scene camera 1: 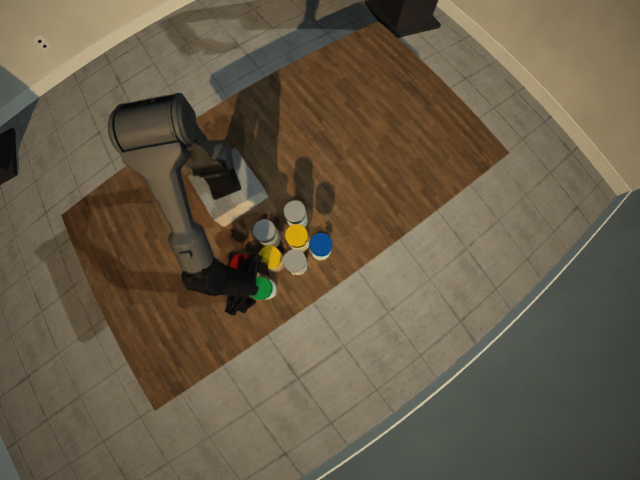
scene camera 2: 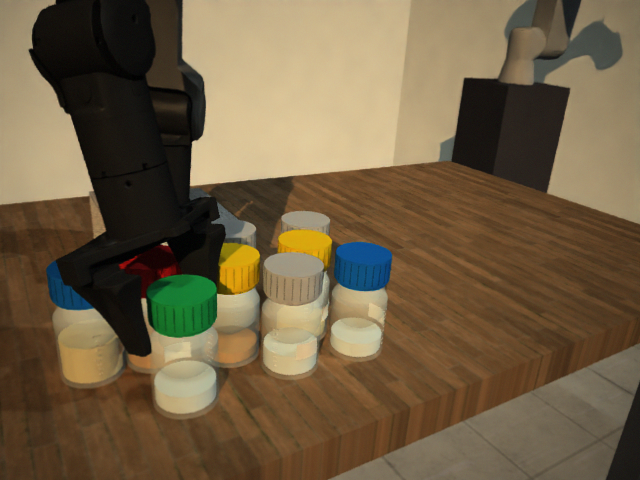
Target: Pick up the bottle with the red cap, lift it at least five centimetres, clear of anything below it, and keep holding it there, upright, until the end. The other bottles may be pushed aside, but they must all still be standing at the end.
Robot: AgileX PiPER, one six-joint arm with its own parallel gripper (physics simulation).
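Note:
The red-capped bottle (scene camera 1: 238, 259) (scene camera 2: 155, 266) stands upright on the table, partly hidden by the gripper and by the green-capped bottle (scene camera 1: 263, 288) (scene camera 2: 181, 310). The gripper (scene camera 1: 249, 285) (scene camera 2: 169, 315) is low among the bottles and looks open. One finger is in front of the red-capped bottle, left of the green-capped one in scene camera 2. The other finger is between the red cap and a yellow-capped bottle (scene camera 1: 270, 257) (scene camera 2: 236, 268), its tip hidden behind the green cap. The green-capped bottle stands upright beside the fingers; contact is unclear.
A blue-capped bottle (scene camera 2: 87, 351) stands at the left. A grey-capped bottle (scene camera 1: 295, 261) (scene camera 2: 293, 279), another yellow-capped one (scene camera 1: 296, 235) (scene camera 2: 305, 248) and a right blue-capped one (scene camera 1: 321, 244) (scene camera 2: 362, 266) stand rightward. Two grey-capped bottles stand behind. The table edge (scene camera 2: 439, 413) is in front.

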